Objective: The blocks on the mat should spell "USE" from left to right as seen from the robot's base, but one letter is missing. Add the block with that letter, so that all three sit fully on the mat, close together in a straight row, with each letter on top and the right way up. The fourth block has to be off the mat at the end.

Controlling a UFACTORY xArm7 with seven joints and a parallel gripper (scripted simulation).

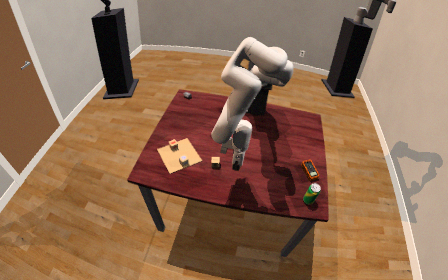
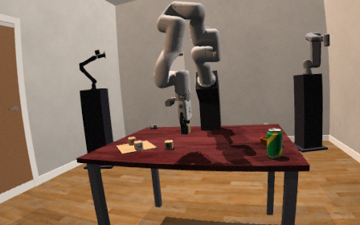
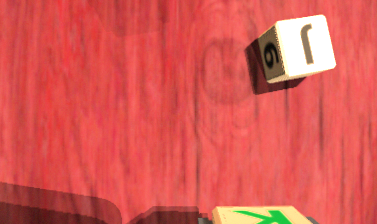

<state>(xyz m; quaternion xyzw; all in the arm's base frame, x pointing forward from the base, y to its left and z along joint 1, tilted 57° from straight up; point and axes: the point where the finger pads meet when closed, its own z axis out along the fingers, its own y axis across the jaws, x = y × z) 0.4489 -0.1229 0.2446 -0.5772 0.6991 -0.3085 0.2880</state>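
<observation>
Now: the tan mat 160 mm behind my hand, 310 mm to the right of it and 120 mm below it. From my hand the other things lie so: letter block 90 mm behind, 100 mm to the right, 100 mm below; green soda can 180 mm ahead, 390 mm to the left, 60 mm below; small grey object 740 mm behind, 300 mm to the right, 100 mm below.
</observation>
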